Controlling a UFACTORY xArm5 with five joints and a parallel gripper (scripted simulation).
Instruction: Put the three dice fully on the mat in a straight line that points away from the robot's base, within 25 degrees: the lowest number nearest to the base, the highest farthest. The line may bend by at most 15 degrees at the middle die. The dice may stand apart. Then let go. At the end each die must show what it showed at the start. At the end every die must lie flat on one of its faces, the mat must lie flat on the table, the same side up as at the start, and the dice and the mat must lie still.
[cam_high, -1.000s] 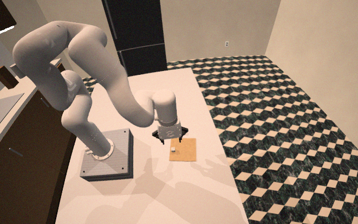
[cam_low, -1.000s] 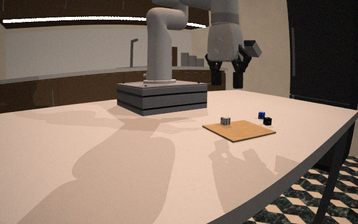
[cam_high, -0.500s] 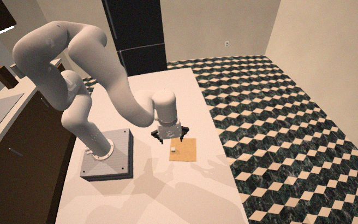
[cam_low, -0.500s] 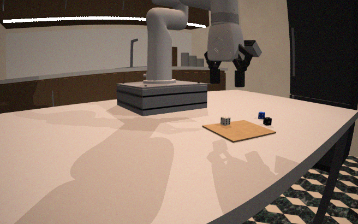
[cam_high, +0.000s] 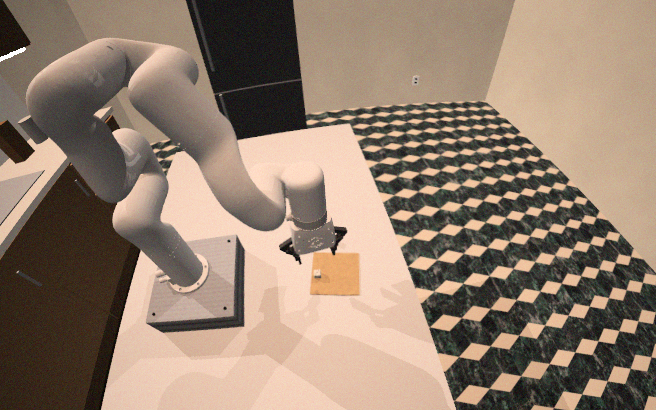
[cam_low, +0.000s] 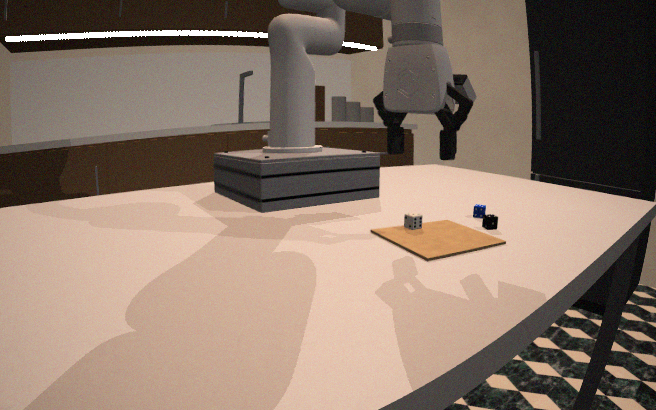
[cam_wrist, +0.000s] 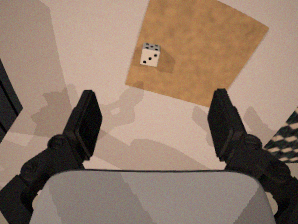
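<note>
Right now my hand is 80 mm short of the black die, 90 mm to the right of it and 100 mm above it. Also, from my hand: blue die 40 mm ahead, 150 mm to the left, 100 mm below; then tan mat 50 mm ahead, 20 mm to the right, 110 mm below; then white die 10 mm behind, 10 mm to the right, 100 mm below.
</note>
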